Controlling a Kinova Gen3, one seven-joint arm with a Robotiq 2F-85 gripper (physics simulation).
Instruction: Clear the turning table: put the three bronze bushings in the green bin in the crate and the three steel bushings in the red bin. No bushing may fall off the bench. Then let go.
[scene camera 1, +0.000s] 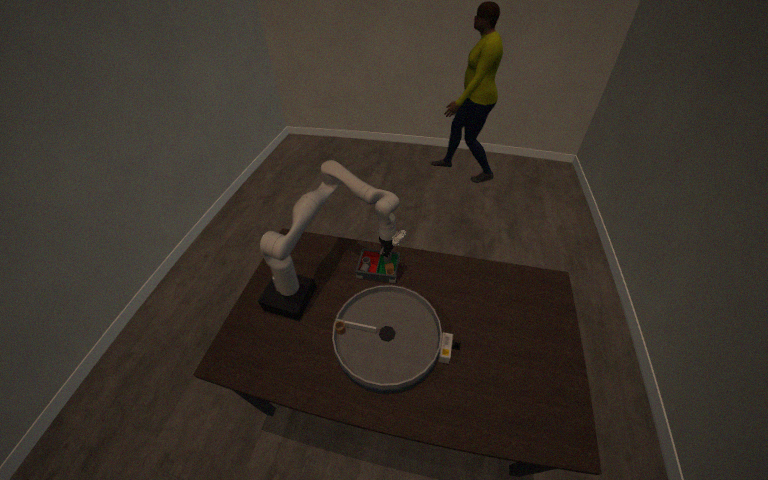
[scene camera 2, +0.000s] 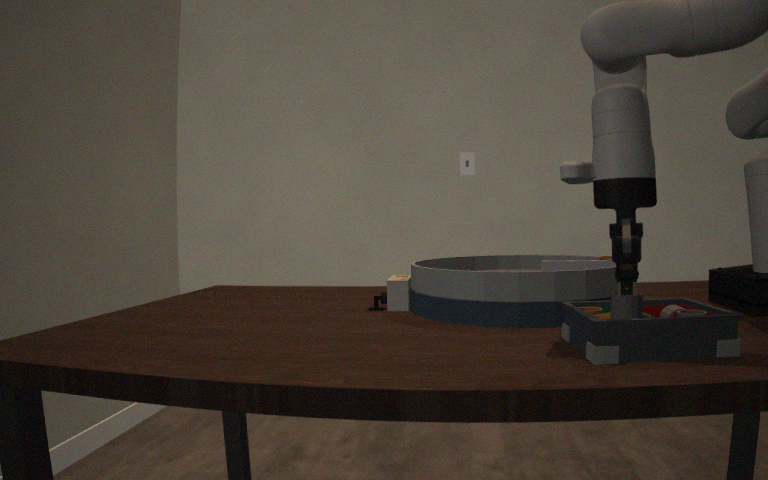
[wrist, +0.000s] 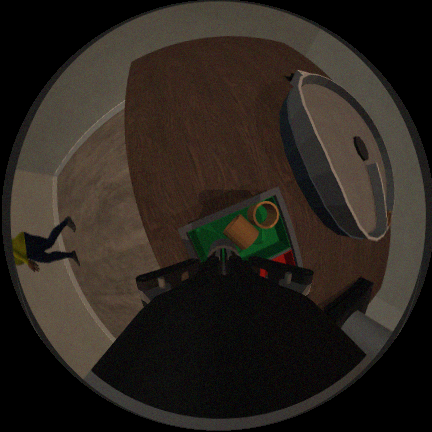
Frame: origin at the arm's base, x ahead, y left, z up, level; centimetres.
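Seen in the pictures: gripper, fingertip midpoint: (scene camera 1: 387, 257) (scene camera 2: 626, 312) (wrist: 222, 254); arm's base, link origin: (scene camera 1: 288, 286) (wrist: 349, 322).
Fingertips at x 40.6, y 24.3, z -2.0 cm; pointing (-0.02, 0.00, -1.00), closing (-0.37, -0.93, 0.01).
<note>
Pixels of each thing's top centre, then the offset from my fingertips to it. "spot": a spot on its surface instead.
- steel bushing, top centre: (wrist: 223, 261) (scene camera 2: 626, 293) dy +0.0, dx +0.0, dz +2.4 cm
- turning table, top centre: (scene camera 2: 520, 274) (wrist: 362, 147) (scene camera 1: 387, 333) dy -38.9, dx +5.7, dz +1.0 cm
- pale bar, surface spot: (scene camera 1: 359, 326) spot: dy -38.5, dx -5.3, dz +2.8 cm
- turning table's dark hub, top centre: (wrist: 362, 147) (scene camera 1: 387, 333) dy -38.9, dx +5.7, dz +1.0 cm
- white box, top centre: (scene camera 2: 400, 277) (scene camera 1: 446, 344) dy -40.6, dx +29.0, dz +0.7 cm
My gripper (scene camera 1: 387, 253) (scene camera 2: 626, 290) (wrist: 222, 254) points down over the green bin (wrist: 267, 246) of the crate (scene camera 1: 376, 277) (scene camera 2: 673, 339) (wrist: 290, 220). Its fingertips are inside the bore of a steel bushing (scene camera 2: 626, 307) (wrist: 223, 243), slightly spread against its wall. This bushing is upright, its top above the crate's rim. In the green bin, one bronze bushing (wrist: 241, 231) lies on its side beside another bronze bushing (wrist: 264, 215) with its open end up. Two steel bushings (scene camera 1: 365, 263) are in the red bin (scene camera 1: 373, 261) (wrist: 286, 258). A third bronze bushing (scene camera 1: 339, 327) is on the turning table (scene camera 1: 390, 362), against its left rim.
A pale bar (scene camera 1: 359, 326) reaches from the turning table's dark hub (scene camera 1: 387, 333) to the left rim, beside the bushing. A white box (scene camera 1: 446, 348) (scene camera 2: 398, 293) stands at its right side. The arm's black base (scene camera 1: 287, 302) is at the bench's left. A person (scene camera 1: 481, 73) is behind the bench.
</note>
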